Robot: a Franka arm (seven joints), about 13 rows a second.
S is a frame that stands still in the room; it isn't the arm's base.
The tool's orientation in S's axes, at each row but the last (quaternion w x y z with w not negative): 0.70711 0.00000 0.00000 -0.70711; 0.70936 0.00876 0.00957 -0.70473; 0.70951 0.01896 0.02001 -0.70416; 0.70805 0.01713 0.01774 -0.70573; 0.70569 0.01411 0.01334 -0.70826; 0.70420 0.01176 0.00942 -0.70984; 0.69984 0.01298 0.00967 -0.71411
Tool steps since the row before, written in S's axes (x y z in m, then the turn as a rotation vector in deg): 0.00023 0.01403 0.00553 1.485 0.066 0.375; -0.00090 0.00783 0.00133 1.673 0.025 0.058; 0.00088 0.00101 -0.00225 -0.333 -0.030 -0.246; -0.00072 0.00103 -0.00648 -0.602 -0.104 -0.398; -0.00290 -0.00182 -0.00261 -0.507 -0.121 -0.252; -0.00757 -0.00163 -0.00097 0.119 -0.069 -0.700; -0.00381 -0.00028 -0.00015 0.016 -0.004 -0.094
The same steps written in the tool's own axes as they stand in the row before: -0.01403 0.00023 0.00553 -0.066 1.485 0.375; -0.00787 -0.00085 0.00113 -0.016 1.673 0.059; -0.00088 0.00089 -0.00230 0.041 -0.333 -0.245; -0.00071 -0.00071 -0.00652 0.122 -0.602 -0.393; 0.00193 -0.00290 -0.00253 0.133 -0.507 -0.247; 0.00172 -0.00756 -0.00089 0.089 0.117 -0.698; 0.00036 -0.00380 -0.00012 0.007 0.016 -0.094
